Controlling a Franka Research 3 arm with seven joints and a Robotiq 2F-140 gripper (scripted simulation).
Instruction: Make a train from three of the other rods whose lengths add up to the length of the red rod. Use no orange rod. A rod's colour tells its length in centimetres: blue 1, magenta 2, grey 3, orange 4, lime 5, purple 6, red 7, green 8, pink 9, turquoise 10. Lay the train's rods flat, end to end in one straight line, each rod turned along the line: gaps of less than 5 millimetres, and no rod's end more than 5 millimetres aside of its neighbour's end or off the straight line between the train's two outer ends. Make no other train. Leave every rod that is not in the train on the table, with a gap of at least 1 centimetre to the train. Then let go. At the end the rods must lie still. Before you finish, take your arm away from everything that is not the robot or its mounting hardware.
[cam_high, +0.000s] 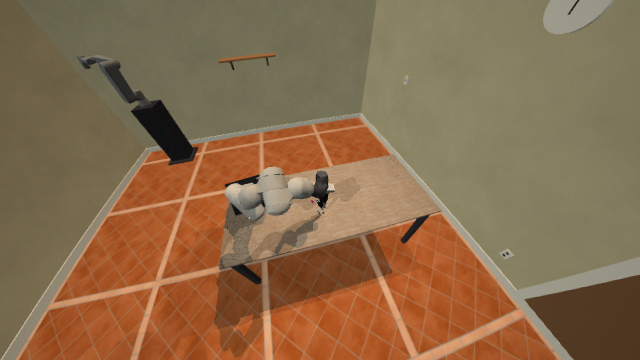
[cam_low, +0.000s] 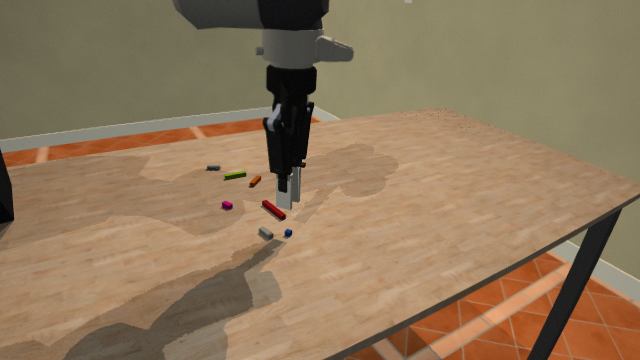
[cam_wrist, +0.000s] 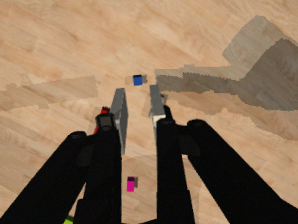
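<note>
The blue rod is 9 cm below my hand. Also, from my hand: orange rod (22 cm to the left, 9 cm below, 3 cm ahead); then magenta rod (14 cm to the left, 9 cm below, 7 cm behind); then red rod (9 cm below, 8 cm to the left, 1 cm ahead).
</note>
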